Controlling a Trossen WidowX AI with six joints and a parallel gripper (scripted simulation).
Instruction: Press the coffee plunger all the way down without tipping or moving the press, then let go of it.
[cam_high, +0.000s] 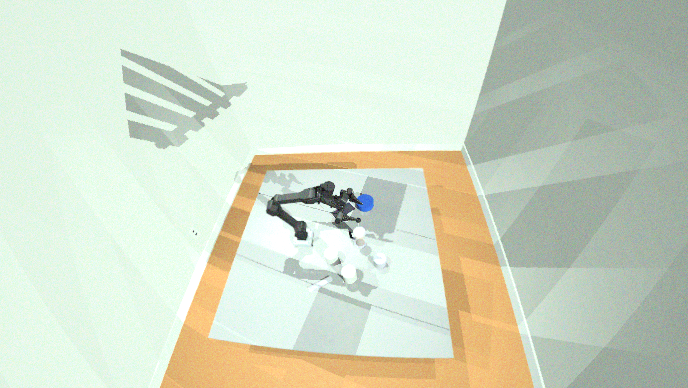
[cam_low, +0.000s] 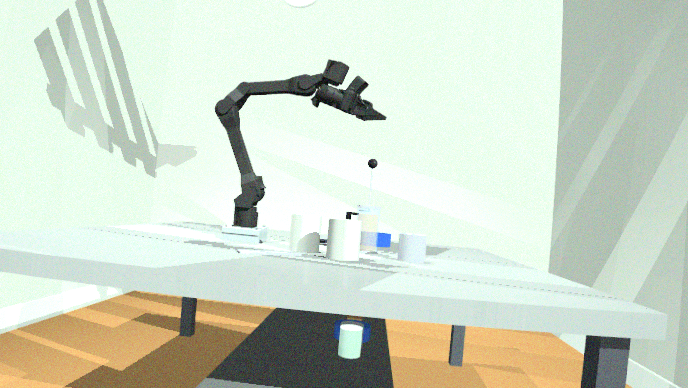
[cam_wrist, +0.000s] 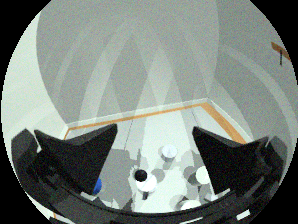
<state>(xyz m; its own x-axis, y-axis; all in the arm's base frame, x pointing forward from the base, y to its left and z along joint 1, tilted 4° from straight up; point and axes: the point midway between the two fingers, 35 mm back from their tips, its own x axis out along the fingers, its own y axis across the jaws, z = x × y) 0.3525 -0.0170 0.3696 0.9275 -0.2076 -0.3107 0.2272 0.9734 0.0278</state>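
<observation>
Right now the coffee press is 260 mm below my gripper tip, 40 mm to the left of it and 30 mm behind it. The rest, counted from my gripper tip: flat white strip (390 mm below, 240 mm to the right, 230 mm behind); pale cup (650 mm below, 40 mm behind, 20 mm to the left).
</observation>
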